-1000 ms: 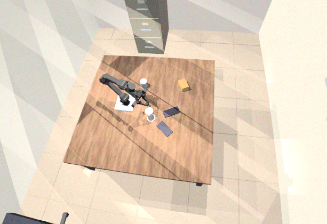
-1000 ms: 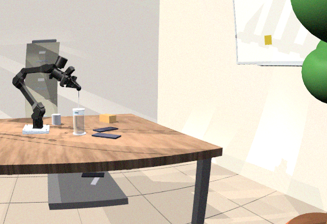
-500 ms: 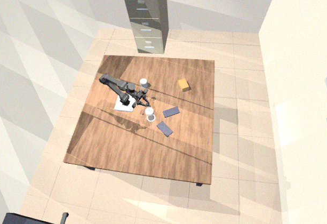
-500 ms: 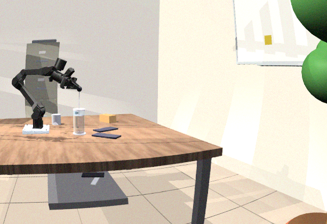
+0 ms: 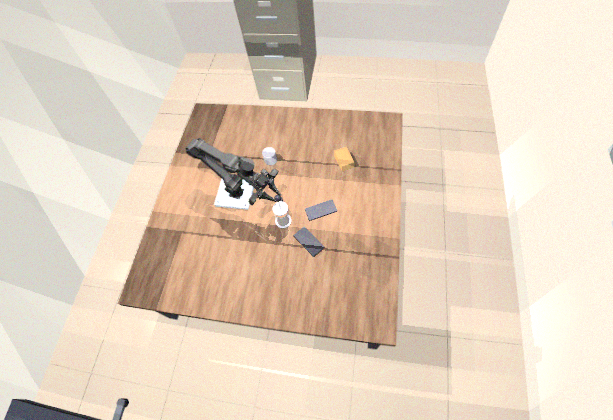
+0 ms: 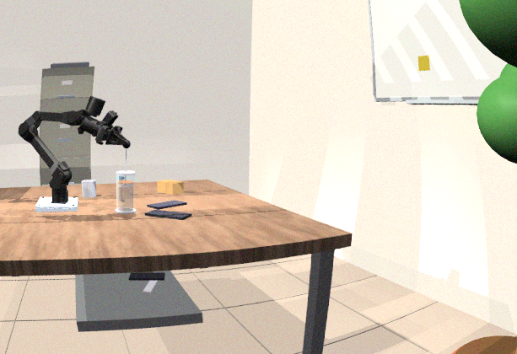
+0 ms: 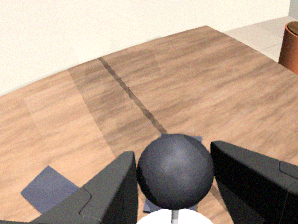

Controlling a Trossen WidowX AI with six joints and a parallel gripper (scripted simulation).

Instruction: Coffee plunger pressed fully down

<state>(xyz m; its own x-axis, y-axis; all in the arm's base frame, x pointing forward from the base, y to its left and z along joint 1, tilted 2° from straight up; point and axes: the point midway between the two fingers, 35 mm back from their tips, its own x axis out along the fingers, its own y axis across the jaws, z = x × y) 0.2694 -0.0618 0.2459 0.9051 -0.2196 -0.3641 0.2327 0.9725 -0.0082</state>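
Right now the glass coffee press is 120 mm below my gripper tip, 20 mm to the left of it and 20 mm behind it. From my gripper tip the other things lie so: orange block 440 mm to the left, 220 mm below, 170 mm ahead.
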